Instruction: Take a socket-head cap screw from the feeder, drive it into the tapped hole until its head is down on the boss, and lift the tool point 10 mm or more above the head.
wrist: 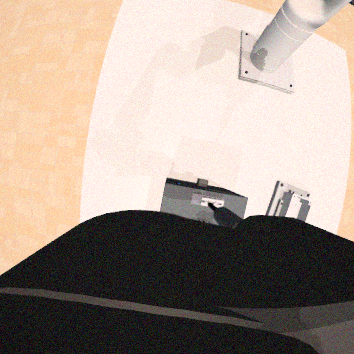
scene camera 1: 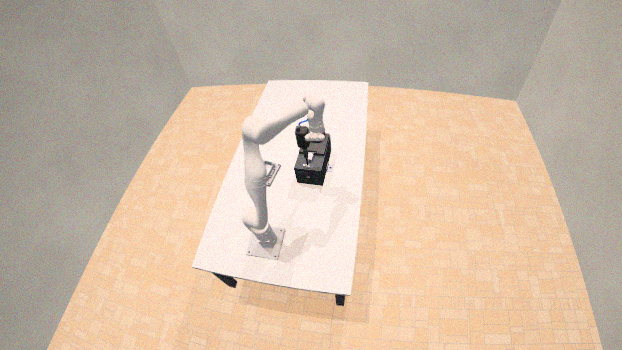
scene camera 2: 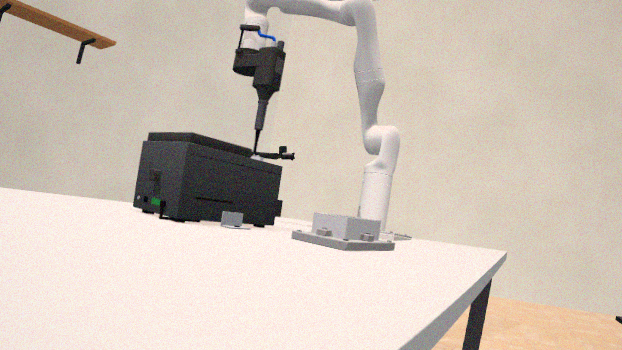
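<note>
The dark screw feeder (scene camera 1: 311, 177) (scene camera 2: 227, 182) (wrist: 180, 199) stands on the table. My screwdriver (scene camera 1: 307, 164) (scene camera 2: 255, 152) (wrist: 210, 204) points down, its tip at the light pick-up spot on the feeder's top. The tip looks level with that spot. Whether a screw sits on the bit is too small to tell. The grey block fixture (scene camera 1: 273, 175) (scene camera 2: 345, 226) (wrist: 274, 200) lies apart from the feeder, on a flat plate. The arm partly hides it in scene camera 1, and the tool body partly hides it in the wrist view. The tapped hole and boss cannot be made out.
A small black jointed part (scene camera 2: 286, 156) sticks out beside the bit at the feeder's top. A small grey bracket (scene camera 2: 232, 219) stands by the feeder. The arm's base plate (scene camera 1: 256, 250) (wrist: 247, 65) is on the table (scene camera 1: 340, 240). A wooden shelf (scene camera 2: 60, 26) is on the wall.
</note>
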